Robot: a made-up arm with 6 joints.
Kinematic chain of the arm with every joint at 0, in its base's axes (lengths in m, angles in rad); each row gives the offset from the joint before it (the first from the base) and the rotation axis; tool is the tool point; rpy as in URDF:
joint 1: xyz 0 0 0.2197 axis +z
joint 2: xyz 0 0 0 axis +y
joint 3: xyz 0.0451 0 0.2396 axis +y
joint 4: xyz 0.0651 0 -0.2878 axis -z
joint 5: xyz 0 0 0 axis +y
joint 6: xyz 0.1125 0 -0.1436 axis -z
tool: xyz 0 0 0 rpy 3.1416 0 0
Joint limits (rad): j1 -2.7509..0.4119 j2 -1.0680..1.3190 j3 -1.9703..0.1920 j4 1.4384..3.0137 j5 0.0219..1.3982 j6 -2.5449..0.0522
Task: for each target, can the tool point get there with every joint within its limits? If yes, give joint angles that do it. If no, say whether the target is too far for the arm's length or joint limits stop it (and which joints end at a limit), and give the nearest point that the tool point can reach.
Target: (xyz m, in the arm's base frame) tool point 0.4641 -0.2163 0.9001
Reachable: no: too far | nearest point 0.3720 -0.1734 0.7651 | short by 0.169 m
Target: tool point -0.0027 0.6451 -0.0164
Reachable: no: joint limits stop it (at a limit: joint 2, joint 3, joint 4) | nearest point -0.0009 0.2157 0.1043 | short by 0.446 m
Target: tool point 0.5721 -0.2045 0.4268
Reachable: yes | joints -0.3803 0.3825 -1.7089 2.7304 0.9783 -1.6449
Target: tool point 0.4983 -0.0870 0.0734
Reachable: yes | joints -0.2619 0.5696 -1.0421 2.6655 1.2334 -1.5522
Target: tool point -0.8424 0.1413 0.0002
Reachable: no: too far | nearest point -0.6032 -0.1312 0.0357 | short by 0.364 m
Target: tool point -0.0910 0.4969 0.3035
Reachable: no: joint limits stop it (at a limit: joint 2, joint 3, joint 4) | nearest point -0.0385 0.2102 0.2094 | short by 0.306 m
